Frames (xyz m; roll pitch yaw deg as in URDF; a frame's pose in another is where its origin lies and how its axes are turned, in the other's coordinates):
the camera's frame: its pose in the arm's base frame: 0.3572 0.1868 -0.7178 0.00 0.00 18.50
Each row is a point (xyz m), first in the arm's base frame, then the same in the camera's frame.
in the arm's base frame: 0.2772 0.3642 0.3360
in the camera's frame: -0.0196 0.1936 1.0538
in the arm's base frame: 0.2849 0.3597 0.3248
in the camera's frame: -0.0137 0.1869 1.0426
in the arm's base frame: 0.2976 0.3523 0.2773
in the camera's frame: -0.0040 0.1759 0.9951
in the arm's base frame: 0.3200 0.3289 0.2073
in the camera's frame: 0.0098 0.1466 0.9251
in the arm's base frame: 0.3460 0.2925 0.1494
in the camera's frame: 0.0229 0.1038 0.8672
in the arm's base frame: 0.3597 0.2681 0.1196
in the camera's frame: 0.0282 0.0763 0.8374
